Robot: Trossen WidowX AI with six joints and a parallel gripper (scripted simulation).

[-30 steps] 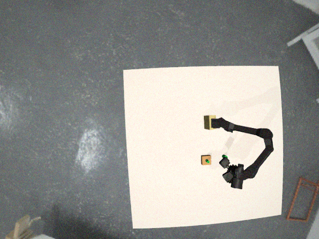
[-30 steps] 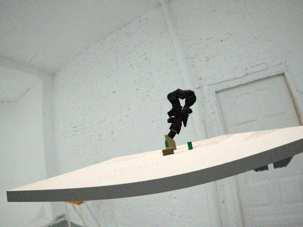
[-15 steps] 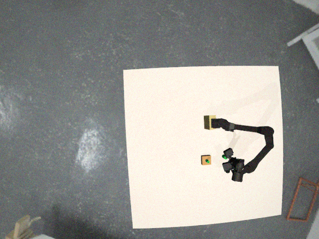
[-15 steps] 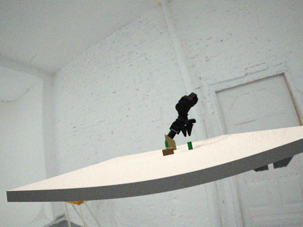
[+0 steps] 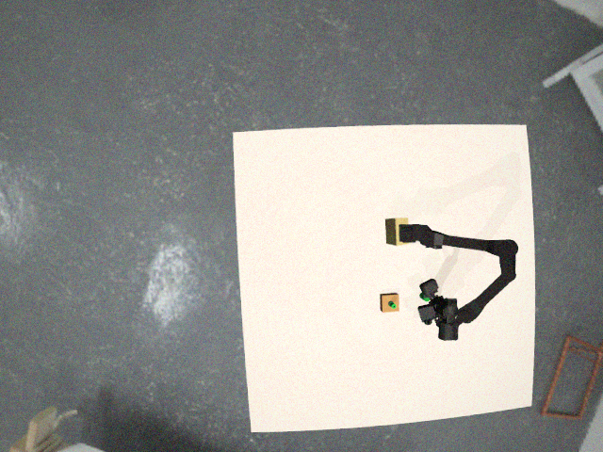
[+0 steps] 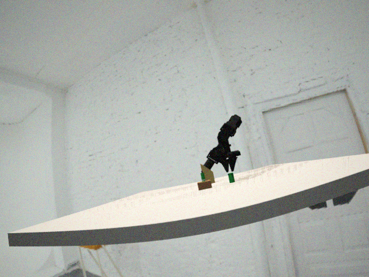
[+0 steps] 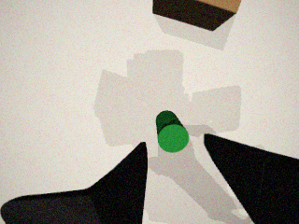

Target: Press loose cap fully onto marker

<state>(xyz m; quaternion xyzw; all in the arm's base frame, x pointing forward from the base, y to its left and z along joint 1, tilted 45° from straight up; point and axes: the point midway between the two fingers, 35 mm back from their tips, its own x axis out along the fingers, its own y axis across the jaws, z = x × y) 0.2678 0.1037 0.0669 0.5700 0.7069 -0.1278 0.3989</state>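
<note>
Now: the green marker cap 3 cm below my gripper tip.
</note>
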